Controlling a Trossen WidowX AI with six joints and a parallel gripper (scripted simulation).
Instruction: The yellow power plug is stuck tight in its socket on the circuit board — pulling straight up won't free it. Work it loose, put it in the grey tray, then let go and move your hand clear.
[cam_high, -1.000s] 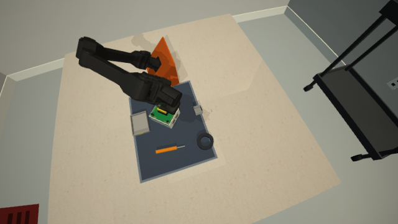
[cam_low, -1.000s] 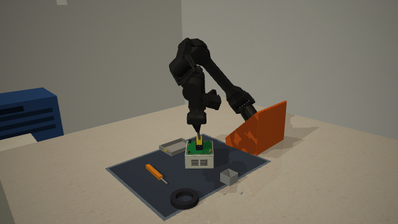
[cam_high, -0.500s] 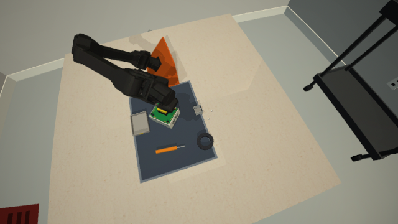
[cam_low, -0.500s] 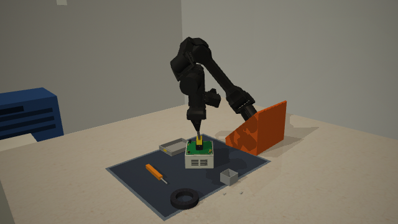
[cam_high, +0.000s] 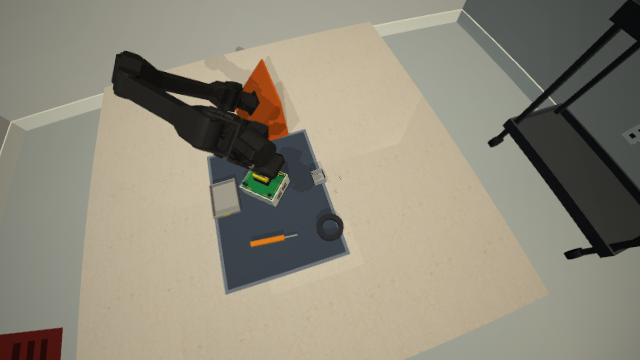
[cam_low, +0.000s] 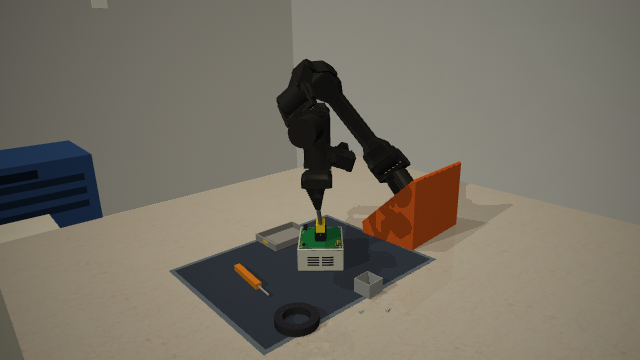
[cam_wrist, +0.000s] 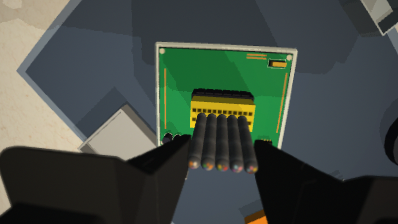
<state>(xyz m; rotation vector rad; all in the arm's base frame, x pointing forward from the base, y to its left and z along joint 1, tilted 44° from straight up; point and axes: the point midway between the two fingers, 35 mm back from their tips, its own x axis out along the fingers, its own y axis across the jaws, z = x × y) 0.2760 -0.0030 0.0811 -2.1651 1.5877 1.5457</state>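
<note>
The yellow power plug lies 4 cm below my gripper tip. Round my gripper tip: dark mat 5 cm ahead, 13 cm below.
</note>
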